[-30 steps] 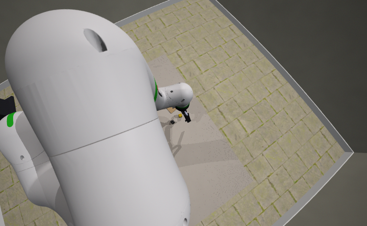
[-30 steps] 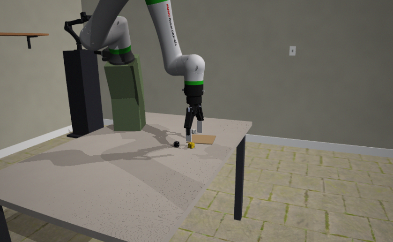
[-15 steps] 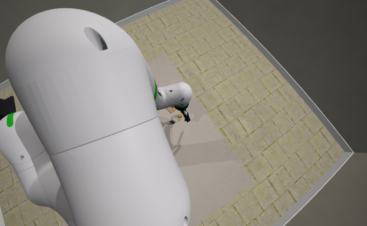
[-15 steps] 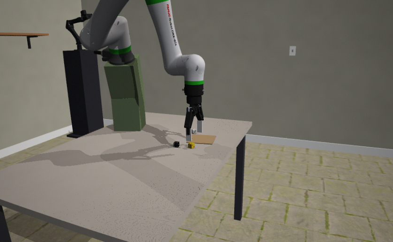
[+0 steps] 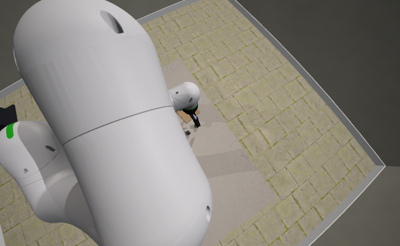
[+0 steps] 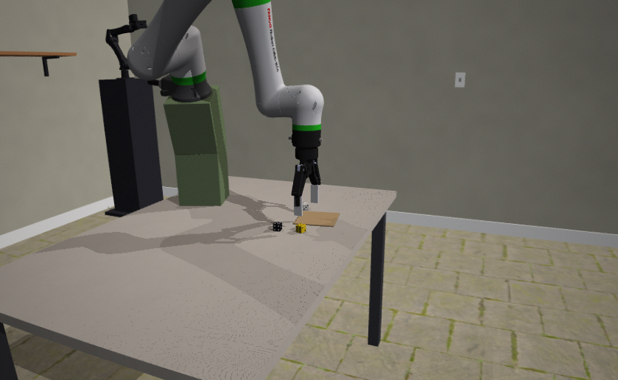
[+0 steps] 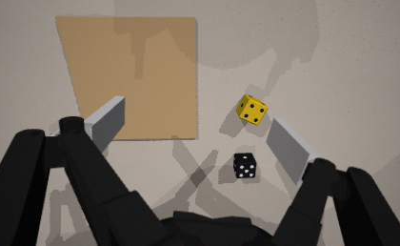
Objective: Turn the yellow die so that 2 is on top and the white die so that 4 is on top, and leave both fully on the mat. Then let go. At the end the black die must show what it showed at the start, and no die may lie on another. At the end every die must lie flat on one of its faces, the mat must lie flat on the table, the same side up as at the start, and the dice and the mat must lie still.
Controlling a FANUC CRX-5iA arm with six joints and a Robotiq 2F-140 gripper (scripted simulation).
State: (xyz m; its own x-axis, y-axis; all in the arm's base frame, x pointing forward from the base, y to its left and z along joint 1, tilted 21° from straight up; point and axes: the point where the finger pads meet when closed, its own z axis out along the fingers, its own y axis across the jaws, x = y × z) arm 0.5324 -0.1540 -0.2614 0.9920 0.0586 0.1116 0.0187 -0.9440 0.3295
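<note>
My hand is 16 cm to the right of the white die, 8 cm past it and 6 cm above it. Round my hand: tan mat 8 cm to the left, 7 cm below, 1 cm ahead; then black die 8 cm to the right, 7 cm behind, 6 cm below; then yellow die 6 cm to the right, 6 cm below.
</note>
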